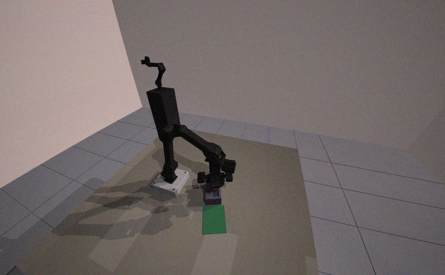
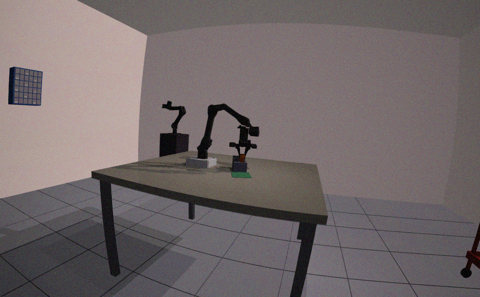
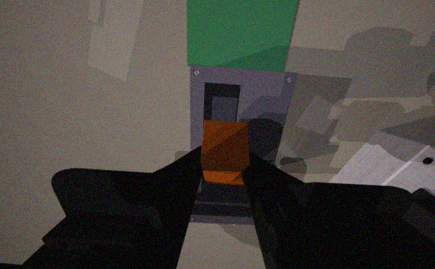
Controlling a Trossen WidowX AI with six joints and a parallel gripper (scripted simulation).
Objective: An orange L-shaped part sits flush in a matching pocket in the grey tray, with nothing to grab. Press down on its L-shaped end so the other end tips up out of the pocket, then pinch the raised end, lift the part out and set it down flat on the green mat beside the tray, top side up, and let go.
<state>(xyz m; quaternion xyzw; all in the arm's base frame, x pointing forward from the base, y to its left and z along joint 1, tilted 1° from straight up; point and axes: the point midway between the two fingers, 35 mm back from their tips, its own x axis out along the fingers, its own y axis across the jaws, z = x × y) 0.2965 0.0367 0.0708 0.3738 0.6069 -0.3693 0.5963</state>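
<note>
Now: the green mat 5 cm ahead of my gripper tip, 14 cm to the right of it and 10 cm below it. The rest, counted from my gripper tip: orange L-shaped part: 3 cm behind, 2 cm to the left, 3 cm below.
</note>
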